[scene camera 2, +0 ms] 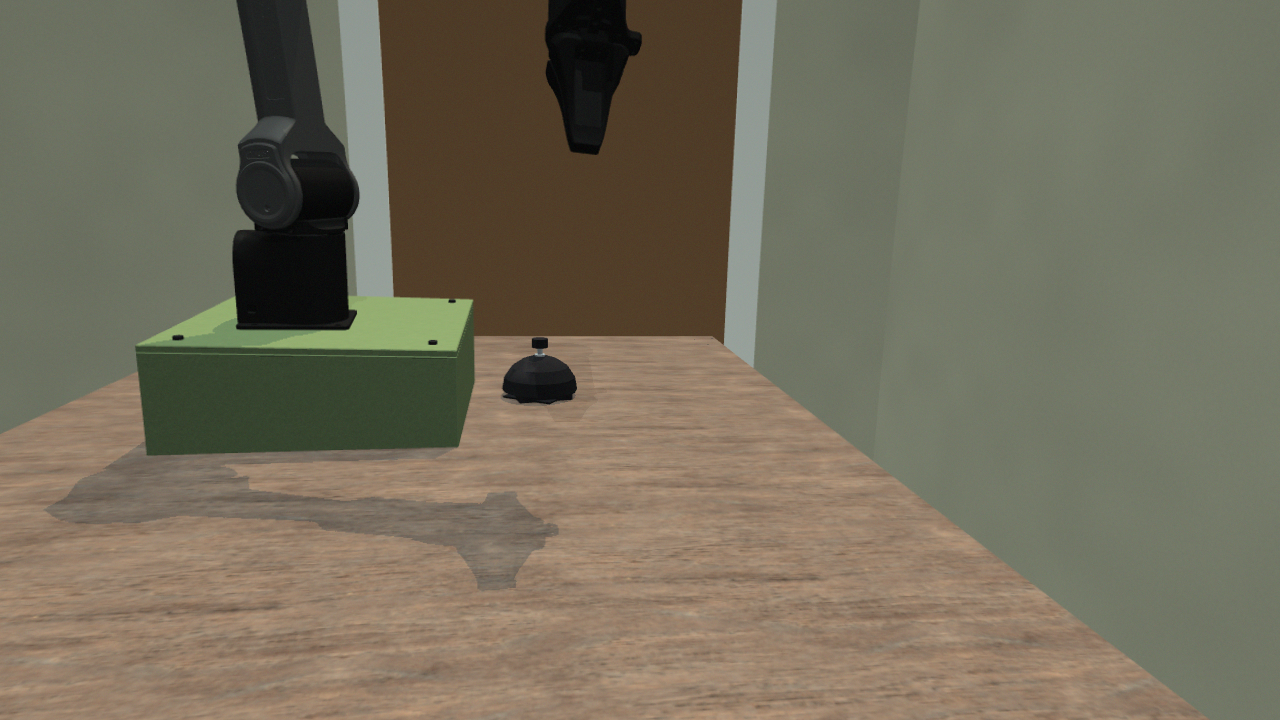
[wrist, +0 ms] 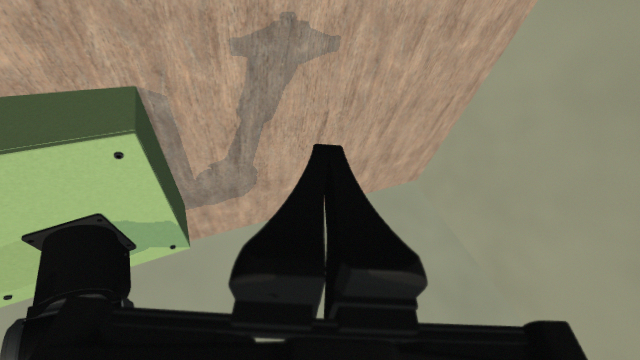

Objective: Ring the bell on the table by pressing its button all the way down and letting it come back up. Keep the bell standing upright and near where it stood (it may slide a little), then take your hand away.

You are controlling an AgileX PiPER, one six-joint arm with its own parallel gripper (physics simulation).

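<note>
A black dome-shaped bell [scene camera 2: 538,379] stands upright on the wooden table in the scene view. Its black button [scene camera 2: 539,342] sits raised on a short light stem at the top. The bell does not show in the wrist view. My gripper [scene camera 2: 584,150] [wrist: 326,160] is shut, with its fingertips together and nothing between them. In the scene view it points down, high above the table, and appears above and slightly right of the bell. Its distance in depth from the bell is hard to tell.
A green box [scene camera 2: 304,402] [wrist: 85,185] carries the arm's black base [scene camera 2: 291,277] [wrist: 85,265] and stands left of the bell. The wooden table [scene camera 2: 680,537] [wrist: 400,90] ends at a right edge near a grey-green wall [scene camera 2: 1092,268]. A brown door panel [scene camera 2: 483,205] is behind.
</note>
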